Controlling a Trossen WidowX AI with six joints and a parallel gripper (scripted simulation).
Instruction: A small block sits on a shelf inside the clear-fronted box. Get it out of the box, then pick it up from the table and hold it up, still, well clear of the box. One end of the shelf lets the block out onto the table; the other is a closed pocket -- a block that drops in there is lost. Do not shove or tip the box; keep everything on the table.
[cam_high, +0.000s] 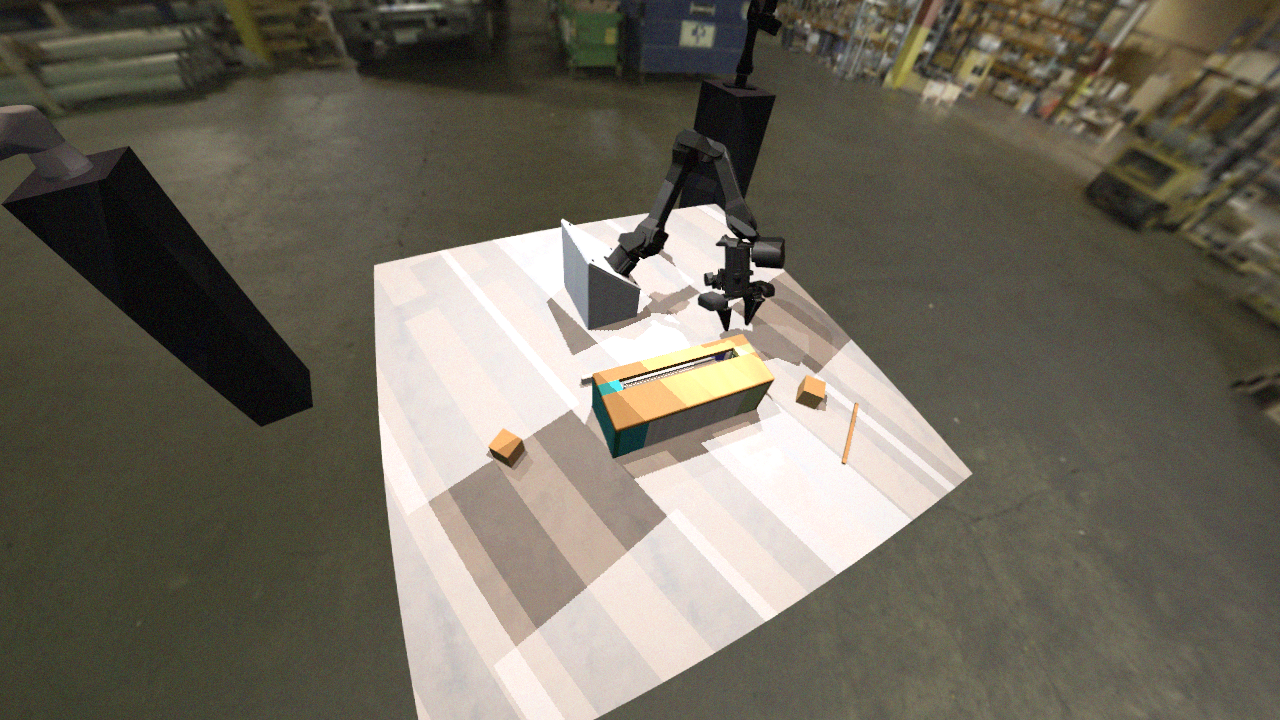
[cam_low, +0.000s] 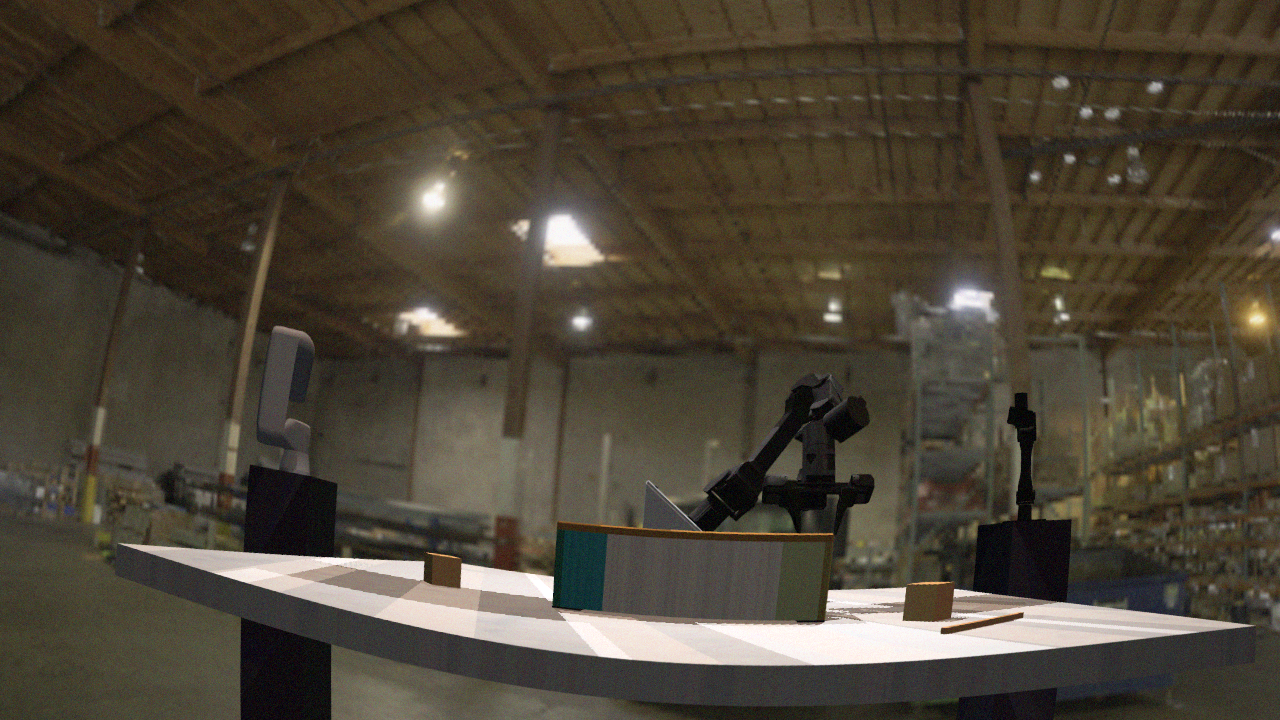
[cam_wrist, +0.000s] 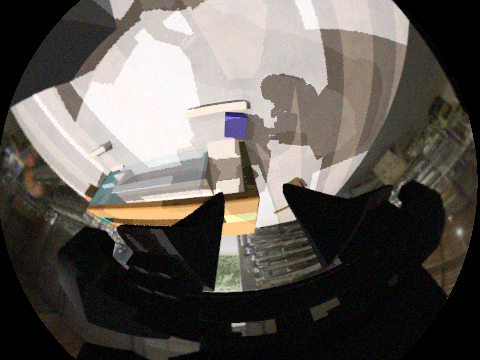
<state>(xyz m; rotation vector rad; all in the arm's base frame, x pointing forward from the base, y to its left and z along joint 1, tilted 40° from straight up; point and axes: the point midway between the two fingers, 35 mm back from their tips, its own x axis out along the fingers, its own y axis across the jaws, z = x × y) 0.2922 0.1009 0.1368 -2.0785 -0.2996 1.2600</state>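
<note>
The blue-purple block is 20 mm behind my gripper tip and 120 mm below it. From my gripper tip the other things lie so: long box: 20 mm ahead, 190 mm to the right, 70 mm below; then thin orange stick: 340 mm ahead, 160 mm to the left, 130 mm below.
</note>
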